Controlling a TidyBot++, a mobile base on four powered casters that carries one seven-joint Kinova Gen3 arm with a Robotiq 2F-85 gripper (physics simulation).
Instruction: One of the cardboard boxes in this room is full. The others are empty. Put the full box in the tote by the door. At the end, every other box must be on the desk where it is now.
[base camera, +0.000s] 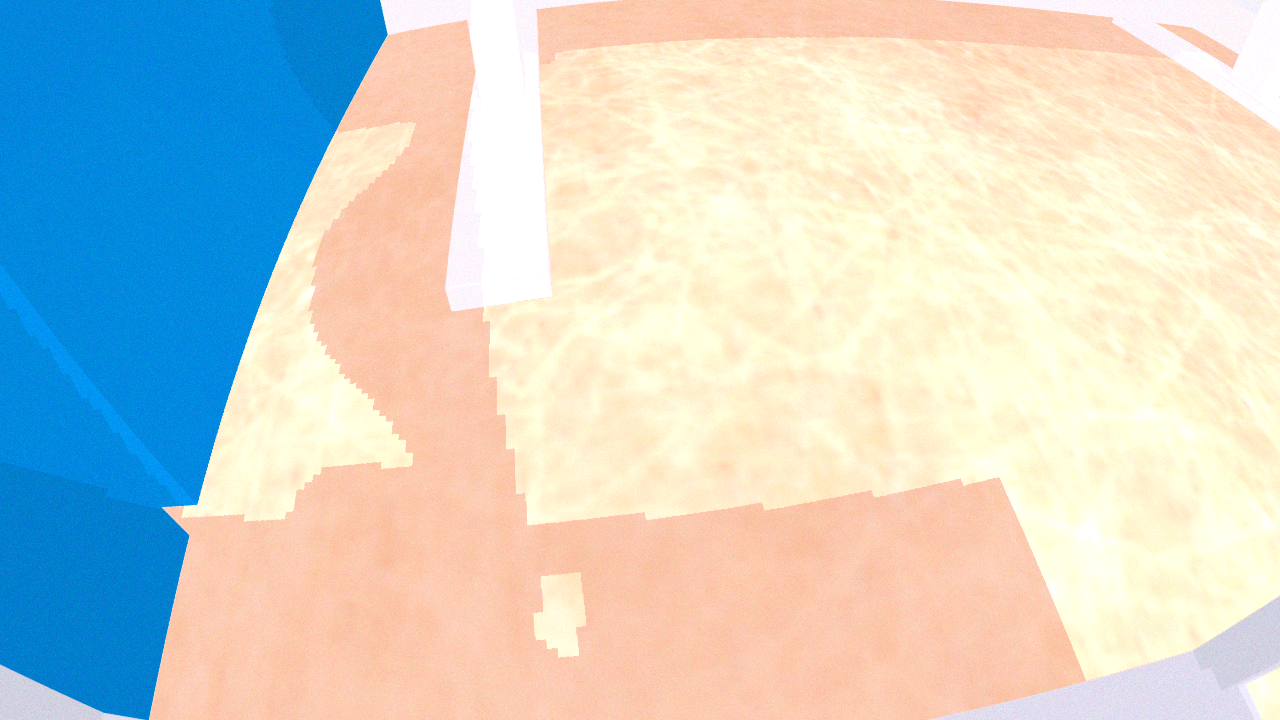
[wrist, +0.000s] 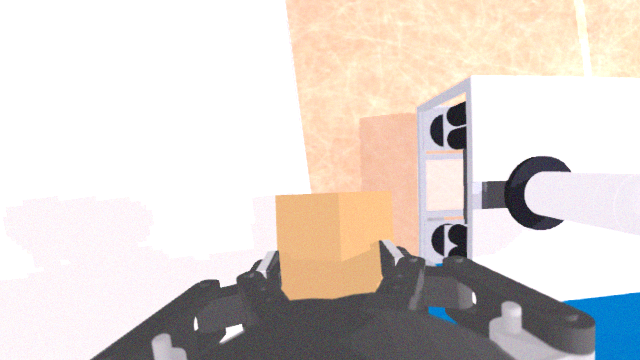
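Where they show: gripper, fingertip midpoint: (wrist: 330, 260); arm's base, origin of the base link: (wrist: 544, 193).
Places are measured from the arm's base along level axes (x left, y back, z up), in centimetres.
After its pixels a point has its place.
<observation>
A plain tan cardboard box (wrist: 310, 225) @(x -3.9, y -49.0, z 36.9 cm) stands on the white desk top (wrist: 150, 125) @(x -10.6, y -60.3, z 32.3 cm), near its right edge in the wrist view. My gripper (wrist: 330, 260) @(x -1.2, y -47.8, z 35.0 cm) is shut on this box, with one finger against each side. The lower part of the box is hidden behind the gripper's body, and its contents cannot be seen. No other cardboard box shows, and I cannot make out the tote by the door in either view.
My white mobile base (wrist: 530, 120) @(x -15.6, y -1.9, z -1.4 cm) with black casters is at the right in the wrist view. A large blue surface (base camera: 179, 223) @(x 32.6, y -48.3, z -26.5 cm) (wrist: 610, 320) @(x 27.4, y 13.4, z 3.9 cm) is at the left in the base view. A white upright post (base camera: 510, 179) @(x 9.9, y -64.8, z -37.2 cm) stands beside it on the tan floor (base camera: 760, 313) @(x -9.6, y -47.9, z -39.7 cm).
</observation>
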